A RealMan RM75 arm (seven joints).
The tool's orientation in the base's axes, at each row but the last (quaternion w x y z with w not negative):
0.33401 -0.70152 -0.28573 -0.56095
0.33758 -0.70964 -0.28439 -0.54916
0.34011 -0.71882 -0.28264 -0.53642
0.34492 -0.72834 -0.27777 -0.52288
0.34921 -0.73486 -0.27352 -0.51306
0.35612 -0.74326 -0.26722 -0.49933
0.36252 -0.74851 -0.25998 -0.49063
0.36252 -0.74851 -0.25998 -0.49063
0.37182 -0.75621 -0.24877 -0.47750
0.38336 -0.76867 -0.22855 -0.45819
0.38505 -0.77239 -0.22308 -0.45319
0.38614 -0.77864 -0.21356 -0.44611
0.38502 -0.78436 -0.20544 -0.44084
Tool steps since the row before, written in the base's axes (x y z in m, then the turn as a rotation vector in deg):
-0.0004 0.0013 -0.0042 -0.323 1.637 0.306
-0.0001 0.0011 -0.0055 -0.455 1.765 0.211
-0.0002 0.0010 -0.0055 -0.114 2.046 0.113
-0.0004 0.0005 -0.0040 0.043 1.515 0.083
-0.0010 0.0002 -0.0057 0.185 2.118 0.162
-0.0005 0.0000 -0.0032 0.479 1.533 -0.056
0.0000 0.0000 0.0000 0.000 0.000 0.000
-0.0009 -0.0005 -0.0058 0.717 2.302 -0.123
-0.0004 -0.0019 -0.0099 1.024 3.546 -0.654
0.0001 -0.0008 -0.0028 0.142 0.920 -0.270
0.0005 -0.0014 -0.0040 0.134 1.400 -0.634
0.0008 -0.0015 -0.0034 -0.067 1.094 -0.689
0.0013 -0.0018 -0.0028 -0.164 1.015 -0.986
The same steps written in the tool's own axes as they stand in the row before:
-0.0042 -0.0005 0.0014 0.275 -1.300 1.054
-0.0053 0.0002 0.0017 0.156 -1.465 1.094
-0.0053 0.0003 0.0017 0.163 -1.355 1.533
-0.0039 0.0002 0.0010 0.159 -0.905 1.208
-0.0057 0.0004 0.0009 0.306 -1.182 1.748
-0.0032 0.0005 0.0005 0.183 -0.550 1.499
0.0000 0.0000 0.0000 0.000 0.000 0.000
-0.0057 0.0013 0.0006 0.238 -0.816 2.259
-0.0092 0.0041 0.0009 -0.088 -1.165 3.562
-0.0024 0.0016 0.0002 -0.170 -0.351 0.887
-0.0032 0.0028 0.0003 -0.493 -0.504 1.372
-0.0025 0.0029 0.0003 -0.640 -0.430 1.040
-0.0017 0.0032 0.0002 -0.942 -0.320 1.020

